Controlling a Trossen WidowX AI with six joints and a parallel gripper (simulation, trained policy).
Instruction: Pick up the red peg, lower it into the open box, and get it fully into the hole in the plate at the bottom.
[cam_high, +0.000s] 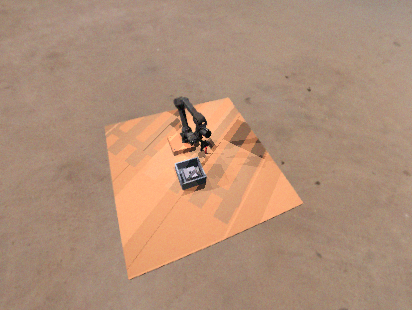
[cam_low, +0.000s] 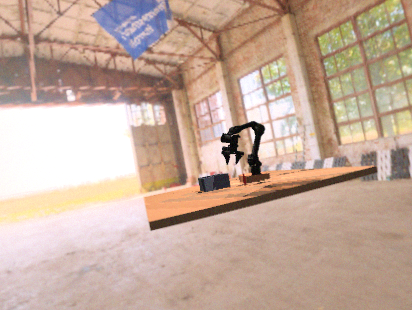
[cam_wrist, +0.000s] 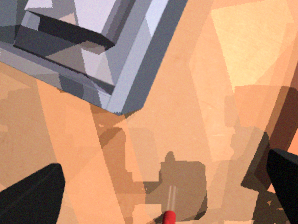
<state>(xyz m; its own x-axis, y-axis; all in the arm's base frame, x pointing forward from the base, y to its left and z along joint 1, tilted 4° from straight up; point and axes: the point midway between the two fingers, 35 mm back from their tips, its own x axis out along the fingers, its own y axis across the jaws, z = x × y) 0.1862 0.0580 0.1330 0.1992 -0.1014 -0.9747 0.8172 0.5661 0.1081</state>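
My gripper tip is 11 cm above the red peg, 9 cm to the right of it and 5 cm past it. The rest, counted from my gripper tip: box: 15 cm ahead, 13 cm below, 7 cm to the right; then grey plate: 15 cm ahead, 11 cm below, 7 cm to the right.
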